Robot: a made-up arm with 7 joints. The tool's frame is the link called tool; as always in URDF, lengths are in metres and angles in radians. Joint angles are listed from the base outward.
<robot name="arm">
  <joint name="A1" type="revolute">
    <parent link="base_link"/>
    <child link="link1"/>
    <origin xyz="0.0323 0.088 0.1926" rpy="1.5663 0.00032 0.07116"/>
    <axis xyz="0 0 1"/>
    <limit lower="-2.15" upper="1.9"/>
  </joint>
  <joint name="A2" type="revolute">
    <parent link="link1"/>
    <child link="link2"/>
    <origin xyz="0.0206 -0.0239 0.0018" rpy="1.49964 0 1.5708"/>
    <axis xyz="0 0 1"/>
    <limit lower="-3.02" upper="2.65"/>
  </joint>
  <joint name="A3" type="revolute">
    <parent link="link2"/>
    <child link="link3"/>
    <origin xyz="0.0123 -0.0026 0.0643" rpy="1.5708 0 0.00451"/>
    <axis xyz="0 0 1"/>
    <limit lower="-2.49" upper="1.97"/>
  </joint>
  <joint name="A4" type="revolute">
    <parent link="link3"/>
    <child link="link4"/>
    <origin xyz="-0.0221 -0.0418 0.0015" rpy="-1.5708 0 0"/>
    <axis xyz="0 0 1"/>
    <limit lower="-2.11" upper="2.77"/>
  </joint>
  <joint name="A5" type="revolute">
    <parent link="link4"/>
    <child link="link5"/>
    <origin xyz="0.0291 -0.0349 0.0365" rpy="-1.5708 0 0"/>
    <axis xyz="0 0 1"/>
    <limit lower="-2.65" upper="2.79"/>
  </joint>
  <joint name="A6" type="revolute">
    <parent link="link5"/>
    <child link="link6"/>
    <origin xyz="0.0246 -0.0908 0.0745" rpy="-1.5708 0 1.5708"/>
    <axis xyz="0 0 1"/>
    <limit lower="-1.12" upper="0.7"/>
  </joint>
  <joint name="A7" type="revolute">
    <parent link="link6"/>
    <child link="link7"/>
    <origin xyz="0.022 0.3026 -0.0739" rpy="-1.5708 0 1.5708"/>
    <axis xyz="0 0 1"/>
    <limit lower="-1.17" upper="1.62"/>
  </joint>
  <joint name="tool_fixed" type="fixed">
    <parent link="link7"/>
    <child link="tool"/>
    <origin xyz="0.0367 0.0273 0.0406" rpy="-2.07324 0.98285 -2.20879"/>
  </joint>
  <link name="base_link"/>
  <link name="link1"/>
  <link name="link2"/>
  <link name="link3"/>
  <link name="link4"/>
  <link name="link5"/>
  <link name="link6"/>
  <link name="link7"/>
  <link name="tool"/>
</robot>
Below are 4 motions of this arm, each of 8 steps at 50 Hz.
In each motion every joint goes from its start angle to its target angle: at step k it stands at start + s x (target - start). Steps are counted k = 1, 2, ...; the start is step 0. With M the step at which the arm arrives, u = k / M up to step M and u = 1 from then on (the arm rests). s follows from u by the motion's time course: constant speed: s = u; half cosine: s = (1 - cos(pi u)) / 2; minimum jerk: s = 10 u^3 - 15 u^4 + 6 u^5.
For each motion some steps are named. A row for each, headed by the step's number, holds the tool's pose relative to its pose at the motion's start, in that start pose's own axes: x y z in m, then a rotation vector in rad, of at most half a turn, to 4 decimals.
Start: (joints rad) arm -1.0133 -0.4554 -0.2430 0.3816 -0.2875 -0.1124 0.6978
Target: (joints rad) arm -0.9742 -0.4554 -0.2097 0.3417 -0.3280 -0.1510 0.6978
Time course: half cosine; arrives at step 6
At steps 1, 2, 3, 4, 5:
1: 0.0003 -0.0005 -0.0001 0.0014 0.0003 0.0030
2: 0.0012 -0.0020 -0.0003 0.0051 0.0011 0.0112
3: 0.0023 -0.0039 -0.0006 0.0101 0.0020 0.0223
4: 0.0034 -0.0058 -0.0010 0.0149 0.0027 0.0335
5: 0.0042 -0.0071 -0.0013 0.0184 0.0030 0.0416

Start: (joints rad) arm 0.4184 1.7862 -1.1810 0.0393 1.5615 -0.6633 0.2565
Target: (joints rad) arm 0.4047 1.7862 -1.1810 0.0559 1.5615 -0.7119 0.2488
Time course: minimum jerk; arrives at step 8
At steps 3, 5, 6, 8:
3: 0.0038 0.0017 0.0012 -0.0034 0.0122 0.0015
5: 0.0101 0.0046 0.0029 -0.0089 0.0322 0.0039
6: 0.0125 0.0057 0.0036 -0.0111 0.0399 0.0048
8: 0.0139 0.0063 0.0040 -0.0123 0.0445 0.0054

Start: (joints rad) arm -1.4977 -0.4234 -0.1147 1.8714 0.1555 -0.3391 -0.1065
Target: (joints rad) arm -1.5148 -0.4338 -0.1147 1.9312 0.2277 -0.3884 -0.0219
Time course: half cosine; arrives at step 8
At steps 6, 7, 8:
6: 0.0130 0.0187 -0.0053 -0.0561 -0.0328 -0.0924
7: 0.0147 0.0210 -0.0060 -0.0630 -0.0367 -0.1040
8: 0.0153 0.0217 -0.0062 -0.0654 -0.0380 -0.1081

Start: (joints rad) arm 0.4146 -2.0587 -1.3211 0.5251 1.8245 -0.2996 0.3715
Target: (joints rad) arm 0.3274 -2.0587 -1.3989 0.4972 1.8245 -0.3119 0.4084
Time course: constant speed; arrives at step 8
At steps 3, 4, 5, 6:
3: -0.0027 0.0065 -0.0004 -0.0066 -0.0182 -0.0482
4: -0.0035 0.0086 -0.0005 -0.0085 -0.0240 -0.0643
5: -0.0042 0.0107 -0.0006 -0.0104 -0.0296 -0.0804
6: -0.0049 0.0127 -0.0007 -0.0121 -0.0351 -0.0966

